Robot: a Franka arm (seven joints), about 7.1 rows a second.
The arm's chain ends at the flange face. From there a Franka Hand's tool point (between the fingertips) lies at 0.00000 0.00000 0.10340 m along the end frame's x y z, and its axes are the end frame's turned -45 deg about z.
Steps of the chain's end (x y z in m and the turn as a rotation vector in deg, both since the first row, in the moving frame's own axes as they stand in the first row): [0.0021 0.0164 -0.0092 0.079 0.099 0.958]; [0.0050 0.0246 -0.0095 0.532 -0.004 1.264]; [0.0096 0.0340 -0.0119 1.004 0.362 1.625]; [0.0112 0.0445 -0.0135 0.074 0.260 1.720]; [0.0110 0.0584 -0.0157 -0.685 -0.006 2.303]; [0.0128 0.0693 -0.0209 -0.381 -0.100 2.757]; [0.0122 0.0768 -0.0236 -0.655 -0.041 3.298]
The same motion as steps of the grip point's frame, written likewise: [-0.0099 0.0131 -0.0092 -0.014 0.126 0.958]; [-0.0132 0.0203 -0.0095 0.379 0.373 1.264]; [-0.0155 0.0300 -0.0119 0.454 0.966 1.625]; [-0.0231 0.0396 -0.0135 -0.132 0.236 1.720]; [-0.0344 0.0499 -0.0157 -0.480 -0.489 2.303]; [-0.0406 0.0584 -0.0209 -0.199 -0.340 2.757]; [-0.0466 0.0637 -0.0236 -0.434 -0.492 3.298]
